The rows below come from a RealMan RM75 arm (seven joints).
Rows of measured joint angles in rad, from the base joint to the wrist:
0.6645, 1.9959, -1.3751, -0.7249, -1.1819, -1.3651, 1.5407
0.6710, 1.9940, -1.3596, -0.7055, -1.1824, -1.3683, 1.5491
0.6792, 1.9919, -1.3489, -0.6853, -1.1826, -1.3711, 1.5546
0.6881, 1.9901, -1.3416, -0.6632, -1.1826, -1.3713, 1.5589
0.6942, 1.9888, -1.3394, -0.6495, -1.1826, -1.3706, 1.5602
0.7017, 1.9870, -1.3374, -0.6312, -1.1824, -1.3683, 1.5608
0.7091, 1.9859, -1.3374, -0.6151, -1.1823, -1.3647, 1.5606
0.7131, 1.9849, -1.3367, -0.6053, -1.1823, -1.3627, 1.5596
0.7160, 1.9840, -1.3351, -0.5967, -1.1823, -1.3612, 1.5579
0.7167, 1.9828, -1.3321, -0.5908, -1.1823, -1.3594, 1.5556
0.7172, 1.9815, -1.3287, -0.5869, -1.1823, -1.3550, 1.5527
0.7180, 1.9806, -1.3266, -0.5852, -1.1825, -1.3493, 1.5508
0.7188, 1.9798, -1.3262, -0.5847, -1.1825, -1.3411, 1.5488
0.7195, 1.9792, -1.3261, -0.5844, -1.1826, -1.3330, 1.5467
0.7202, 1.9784, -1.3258, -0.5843, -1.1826, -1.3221, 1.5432
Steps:
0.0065, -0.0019, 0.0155, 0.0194, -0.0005, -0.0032, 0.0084
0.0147, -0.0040, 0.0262, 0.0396, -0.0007, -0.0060, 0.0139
0.0236, -0.0058, 0.0335, 0.0617, -0.0007, -0.0062, 0.0182
0.0297, -0.0071, 0.0357, 0.0754, -0.0007, -0.0055, 0.0195
0.0372, -0.0089, 0.0377, 0.0937, -0.0005, -0.0032, 0.0201
0.0446, -0.0100, 0.0377, 0.1098, -0.0004, 0.0004, 0.0199
0.0486, -0.0110, 0.0384, 0.1196, -0.0004, 0.0024, 0.0189
0.0515, -0.0119, 0.0400, 0.1282, -0.0004, 0.0039, 0.0172
0.0522, -0.0131, 0.0430, 0.1341, -0.0004, 0.0057, 0.0149
0.0527, -0.0144, 0.0464, 0.1380, -0.0004, 0.0101, 0.0120
0.0535, -0.0153, 0.0485, 0.1397, -0.0006, 0.0158, 0.0101
0.0543, -0.0161, 0.0489, 0.1402, -0.0006, 0.0240, 0.0081
0.0550, -0.0167, 0.0490, 0.1405, -0.0007, 0.0321, 0.0060
0.0557, -0.0175, 0.0493, 0.1406, -0.0007, 0.0430, 0.0025

